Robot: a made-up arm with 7 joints.
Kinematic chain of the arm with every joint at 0, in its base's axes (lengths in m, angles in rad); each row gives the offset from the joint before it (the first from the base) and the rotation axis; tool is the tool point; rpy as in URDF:
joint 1: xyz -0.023 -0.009 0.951 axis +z
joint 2: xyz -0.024 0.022 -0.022 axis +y
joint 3: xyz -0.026 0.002 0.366 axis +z
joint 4: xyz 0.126 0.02 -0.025 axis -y
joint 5: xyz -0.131 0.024 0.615 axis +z
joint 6: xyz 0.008 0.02 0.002 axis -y
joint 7: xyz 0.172 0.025 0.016 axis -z
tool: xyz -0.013 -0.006 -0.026 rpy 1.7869 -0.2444 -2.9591
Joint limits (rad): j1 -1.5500..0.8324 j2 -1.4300..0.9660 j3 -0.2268..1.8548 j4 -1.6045..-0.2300 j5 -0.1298..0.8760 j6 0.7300..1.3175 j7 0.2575..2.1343
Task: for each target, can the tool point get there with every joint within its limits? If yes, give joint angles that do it. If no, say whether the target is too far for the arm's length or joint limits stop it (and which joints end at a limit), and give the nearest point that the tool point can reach.
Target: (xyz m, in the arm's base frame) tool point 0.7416 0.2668 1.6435
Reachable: yes | joints -0.9691 0.5919 1.6309 -1.1166 0.4165 0.9970 1.1786
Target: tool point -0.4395 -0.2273 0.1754
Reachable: no: joint limits stop it (at a limit: joint 1, joint 2, joint 3, joint 4, joint 5, joint 6, joint 7) | nearest point -0.0940 -0.6980 0.4220 | short by 0.634 m
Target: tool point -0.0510 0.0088 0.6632
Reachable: no: joint limits stop it (at a limit: joint 1, joint 2, joint 4, joint 5, joint 6) | nearest point 0.4064 0.5411 0.4331 | short by 0.739 m
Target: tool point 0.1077 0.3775 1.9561
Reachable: yes | joints -0.0599 0.0847 0.9644 -0.3573 0.4595 0.7844 1.4132
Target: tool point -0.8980 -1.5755 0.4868
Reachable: no: too far | nearest point -0.9262 -0.7732 0.8874 | short by 0.897 m
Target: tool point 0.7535 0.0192 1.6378
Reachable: yes | joints -0.7441 0.0075 0.6099 -1.1260 -0.0322 1.1695 0.4402
